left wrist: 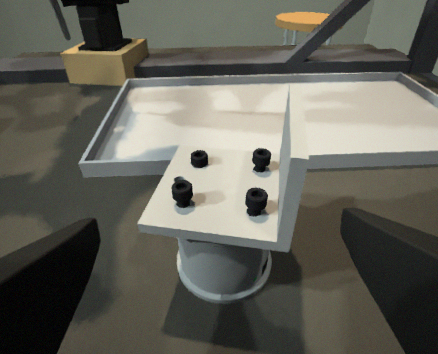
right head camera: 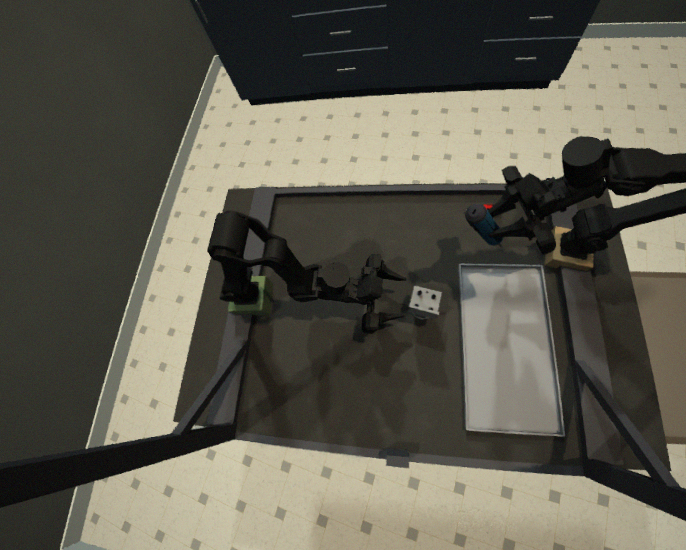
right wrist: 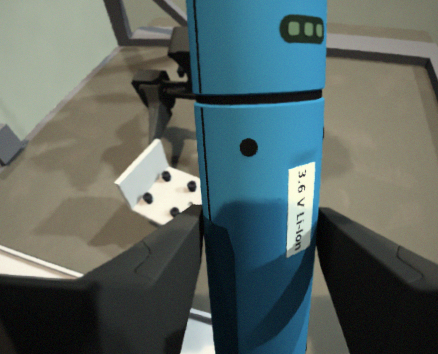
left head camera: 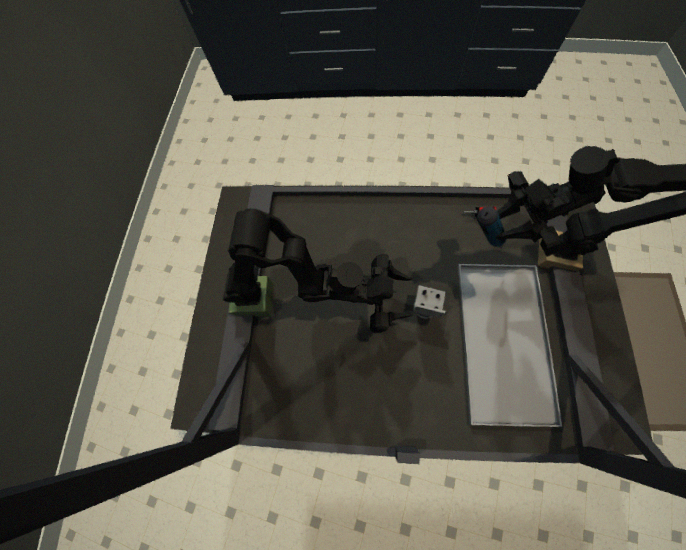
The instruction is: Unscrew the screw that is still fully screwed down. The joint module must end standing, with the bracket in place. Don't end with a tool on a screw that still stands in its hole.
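Frame: origin at the left arm's base, x down, y ahead, z right, level; millimetres.
Seen in the pictures: left gripper, fingertip midpoint: [left wrist: 221, 224] [right head camera: 405, 297] [right wrist: 186, 152] [left head camera: 411, 296]; right gripper, fingertip midpoint: [right head camera: 485, 227] [right wrist: 259, 217] [left head camera: 492, 229]; left arm's base at its link origin: [right head camera: 246, 293] [left head camera: 248, 293]; right arm's base at its link origin: [left wrist: 106, 45] [right head camera: 573, 246] [left head camera: 565, 248].
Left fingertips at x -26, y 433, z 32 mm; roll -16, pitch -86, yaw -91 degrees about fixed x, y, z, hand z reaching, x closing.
Note:
Pixels of each thing's middle, then the offset from my left fingertips to it.
- white L-shaped bracket at the middle of its body: [left wrist: 223, 157] [right wrist: 168, 186] [right head camera: 425, 299] [left head camera: 431, 299] dy +49, dx +4, dz +7 mm
- upright grey joint module at the middle of its body: [left wrist: 224, 227] dy +49, dx +56, dz +7 mm
- far-left screw at the middle of its body: [left wrist: 199, 166] dy +71, dx +24, dz -5 mm
- far-right screw at the middle of its body: [left wrist: 260, 165] [right wrist: 149, 200] dy +60, dx +19, dz +30 mm
- near-left screw at the middle of its body: [left wrist: 183, 199] [right wrist: 192, 188] dy +37, dx +19, dz -15 mm
- near-right screw at the middle of its body: [left wrist: 255, 208] dy +27, dx +19, dz +19 mm
- blue electric screwdriver at the middle of its body: [right wrist: 258, 288] [right head camera: 489, 231] [left head camera: 494, 233] dy +183, dx -118, dz -107 mm
A white L-shaped bracket [left head camera: 430, 299] [right head camera: 424, 300] [left wrist: 220, 175] [right wrist: 172, 194] lies on the upright grey joint module [left wrist: 222, 272]. In the left wrist view, the far-left screw [left wrist: 199, 158] has its head down on the plate. The far-right screw [left wrist: 261, 157], near-left screw [left wrist: 182, 192] and near-right screw [left wrist: 256, 199] stand raised with shanks showing. My left gripper [left head camera: 409, 296] [right head camera: 404, 297] is open, beside the bracket at its left in the head views. My right gripper [left head camera: 497, 225] [right head camera: 493, 224] [right wrist: 259, 217] is shut on the blue electric screwdriver [left head camera: 492, 230] [right head camera: 486, 229] [right wrist: 260, 165], held above the table at the back right.
A white tray [left head camera: 515, 425] [right head camera: 515, 432] [left wrist: 125, 168] lies right of the joint module in the head views. The left arm's green base block [left head camera: 263, 292] and the right arm's wooden base block [left head camera: 561, 262] [left wrist: 97, 67] stand at the table's sides. Dark frame beams edge the table.

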